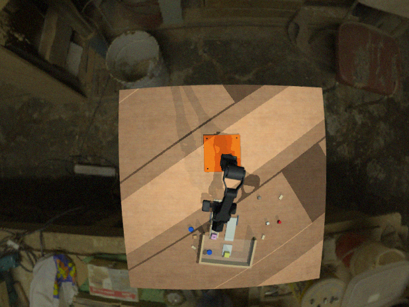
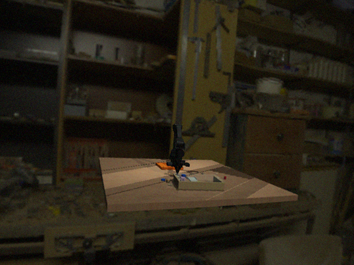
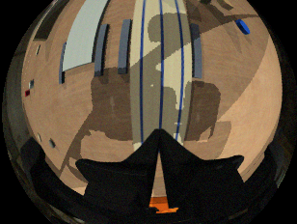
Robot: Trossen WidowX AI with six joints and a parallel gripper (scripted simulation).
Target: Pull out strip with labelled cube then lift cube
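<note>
Right now my gripper tip is 19 cm short of the pink labelled cube, 5 cm to the left of it and 2 cm below it. From my gripper tip the other things lie so: red ball (18 cm ahead, 36 cm to the left, 1 cm above); grey strip (17 cm ahead, 5 cm to the left).
</note>
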